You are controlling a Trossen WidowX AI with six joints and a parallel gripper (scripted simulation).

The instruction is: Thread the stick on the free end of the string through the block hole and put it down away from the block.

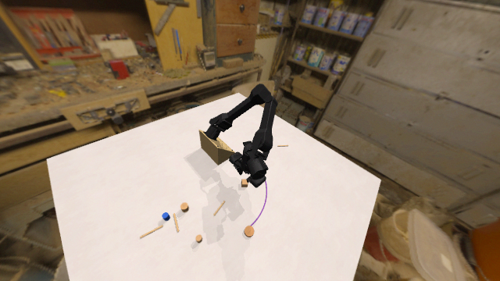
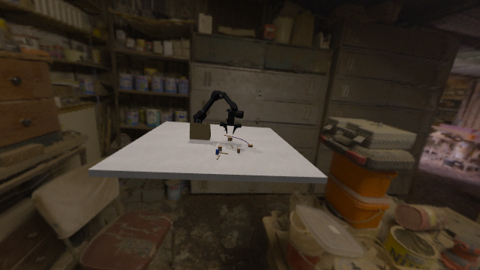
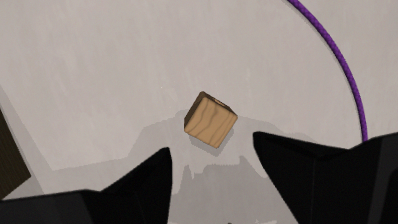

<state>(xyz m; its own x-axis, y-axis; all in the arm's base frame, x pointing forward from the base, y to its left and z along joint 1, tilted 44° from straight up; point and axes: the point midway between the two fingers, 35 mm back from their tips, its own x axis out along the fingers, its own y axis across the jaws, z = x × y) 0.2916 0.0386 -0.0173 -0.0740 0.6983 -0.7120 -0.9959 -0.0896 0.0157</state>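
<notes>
Right now my gripper tip is 4 cm above the small wooden block. The rest, counted from my gripper tip: round wooden button: 18 cm ahead, 12 cm to the right, 5 cm below; thin wooden stick: 14 cm to the left, 6 cm below, 2 cm behind; blue cylinder: 35 cm to the right, 7 cm behind, 4 cm below.
</notes>
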